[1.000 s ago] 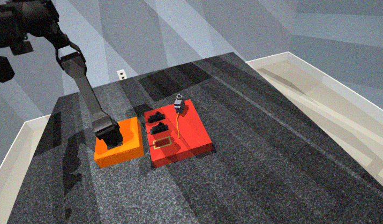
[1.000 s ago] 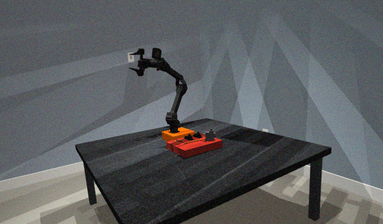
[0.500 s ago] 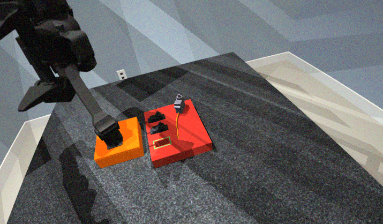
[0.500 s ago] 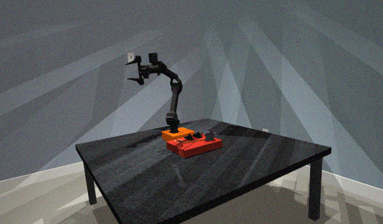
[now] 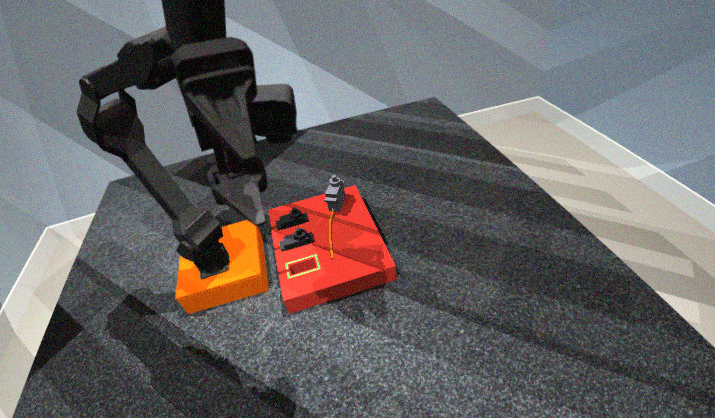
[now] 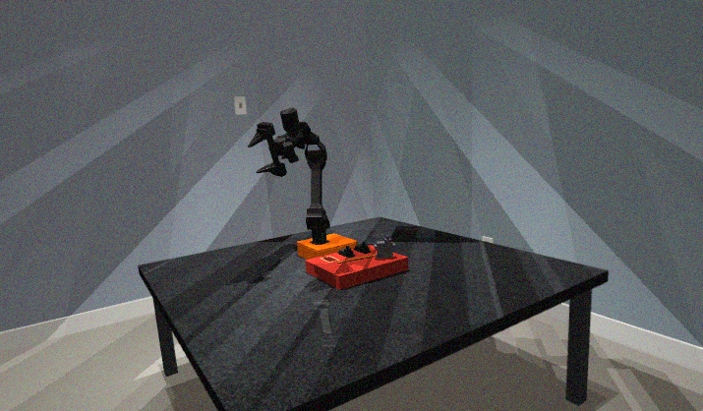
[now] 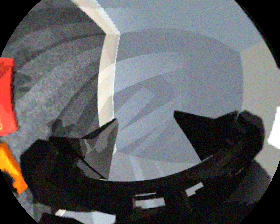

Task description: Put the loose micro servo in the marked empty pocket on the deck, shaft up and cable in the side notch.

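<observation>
The red robot deck is 420 mm below my gripper tip, 330 mm to the left of it and 120 mm ahead of it.
</observation>
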